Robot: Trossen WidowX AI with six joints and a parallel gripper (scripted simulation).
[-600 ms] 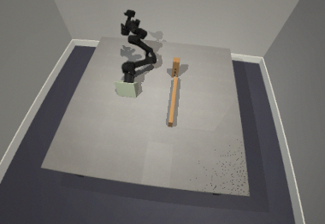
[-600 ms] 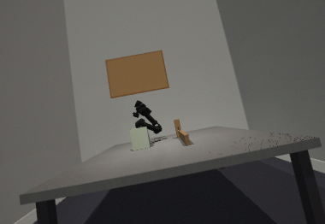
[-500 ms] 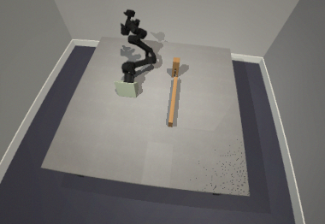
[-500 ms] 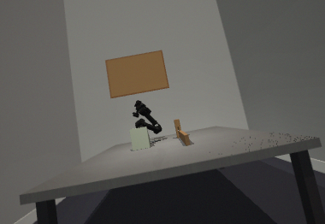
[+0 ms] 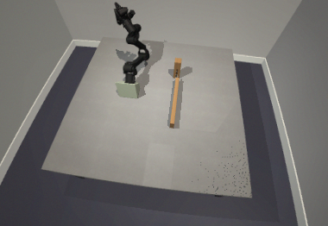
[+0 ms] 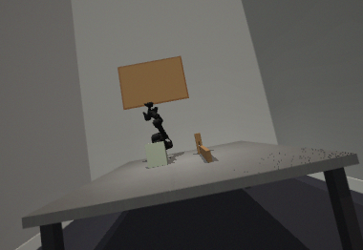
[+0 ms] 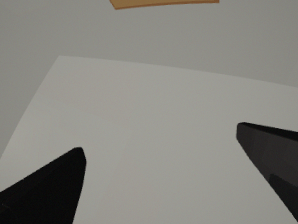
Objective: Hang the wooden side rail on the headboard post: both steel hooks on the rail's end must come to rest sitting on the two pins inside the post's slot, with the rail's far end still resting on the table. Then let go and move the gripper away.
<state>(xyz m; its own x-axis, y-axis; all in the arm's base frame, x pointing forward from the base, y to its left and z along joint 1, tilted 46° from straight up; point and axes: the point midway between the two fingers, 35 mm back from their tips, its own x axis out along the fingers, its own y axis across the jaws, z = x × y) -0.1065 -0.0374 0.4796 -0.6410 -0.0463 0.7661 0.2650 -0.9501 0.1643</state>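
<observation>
Now: the wooden headboard post 450 mm ahead of my gripper tip, 140 mm to the right of it and 430 mm below it.
</observation>
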